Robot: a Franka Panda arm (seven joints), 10 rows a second.
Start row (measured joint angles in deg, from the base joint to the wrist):
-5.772, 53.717, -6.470, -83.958, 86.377, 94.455, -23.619
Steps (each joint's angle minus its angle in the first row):
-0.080, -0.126, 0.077, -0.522, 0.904, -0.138, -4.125
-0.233, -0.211, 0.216, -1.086, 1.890, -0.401, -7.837
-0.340, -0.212, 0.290, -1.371, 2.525, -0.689, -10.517
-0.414, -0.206, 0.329, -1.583, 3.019, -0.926, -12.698
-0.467, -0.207, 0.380, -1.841, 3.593, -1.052, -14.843
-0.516, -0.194, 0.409, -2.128, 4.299, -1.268, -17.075
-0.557, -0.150, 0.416, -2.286, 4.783, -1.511, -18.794
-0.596, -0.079, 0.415, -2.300, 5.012, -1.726, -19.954
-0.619, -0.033, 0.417, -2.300, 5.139, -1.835, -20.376
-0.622, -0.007, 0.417, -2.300, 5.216, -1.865, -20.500
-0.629, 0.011, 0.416, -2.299, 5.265, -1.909, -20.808
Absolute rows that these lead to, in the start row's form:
-5.852, 53.591, -6.393, -84.480, 87.281, 94.317, -27.744
-6.005, 53.506, -6.254, -85.044, 88.267, 94.054, -31.456
-6.112, 53.505, -6.180, -85.329, 88.902, 93.766, -34.136
-6.186, 53.511, -6.141, -85.541, 89.396, 93.529, -36.317
-6.239, 53.510, -6.090, -85.799, 89.970, 93.403, -38.462
-6.288, 53.523, -6.061, -86.086, 90.676, 93.187, -40.694
-6.329, 53.567, -6.054, -86.244, 91.160, 92.944, -42.413
-6.368, 53.638, -6.055, -86.258, 91.389, 92.729, -43.573
-6.391, 53.684, -6.053, -86.258, 91.516, 92.620, -43.995
-6.394, 53.710, -6.053, -86.258, 91.593, 92.590, -44.119
-6.401, 53.728, -6.054, -86.257, 91.642, 92.546, -44.427

